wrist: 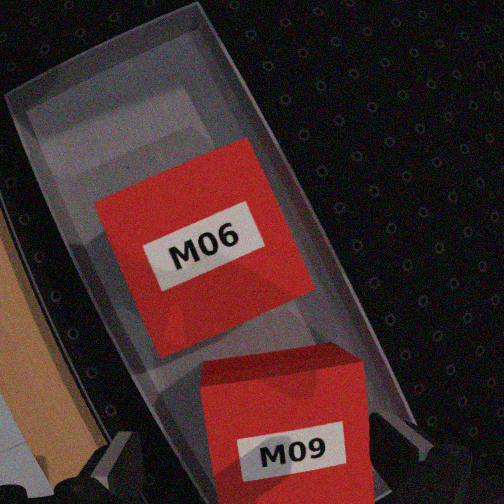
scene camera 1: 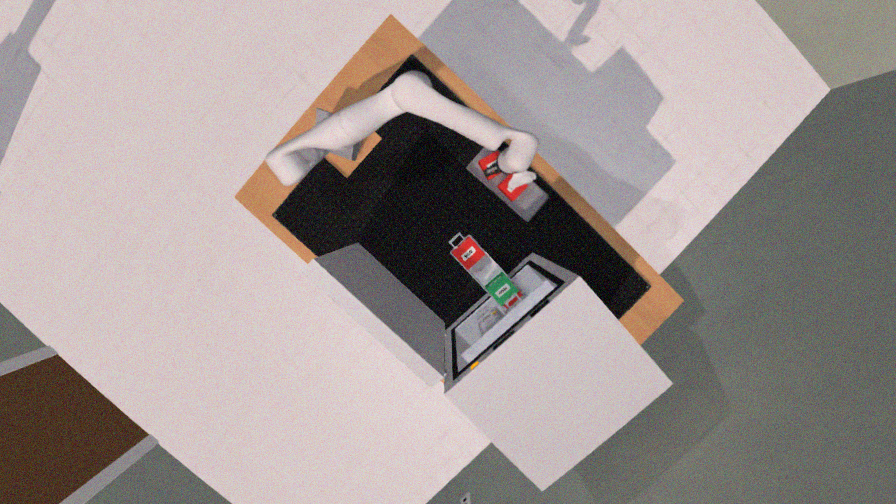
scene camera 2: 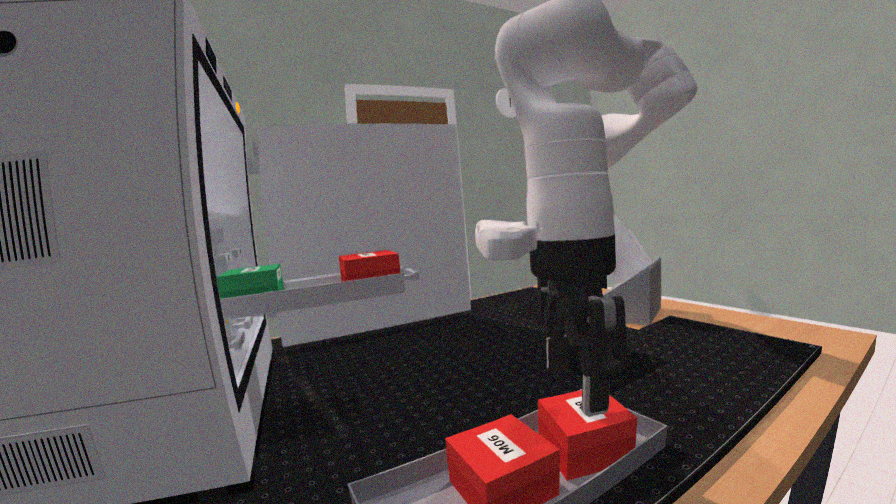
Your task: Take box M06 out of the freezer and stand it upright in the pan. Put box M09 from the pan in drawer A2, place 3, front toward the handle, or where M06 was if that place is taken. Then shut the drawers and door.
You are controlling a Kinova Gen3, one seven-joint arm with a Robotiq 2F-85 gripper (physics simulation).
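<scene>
Two red boxes stand in the grey pan (wrist: 200,225) at the right side of the black mat. M06 (wrist: 204,246) is upright with its label on top; it also shows in the scene camera 2 view (scene camera 2: 501,457). M09 (wrist: 287,430) stands beside it, at the end of the pan nearer the arm (scene camera 2: 585,432). My gripper (wrist: 260,450) points straight down over M09. It is open, with one finger on each side of the box at the level of its top. In the overhead view, my wrist partly covers M09 (scene camera 1: 489,164).
The freezer (scene camera 2: 106,250) stands at the left with its door (scene camera 2: 363,225) swung wide open. One drawer (scene camera 2: 313,288) is pulled out and holds a green box (scene camera 2: 249,280) and a red box (scene camera 2: 369,264). The table's wooden edge (scene camera 2: 783,407) runs close behind the pan.
</scene>
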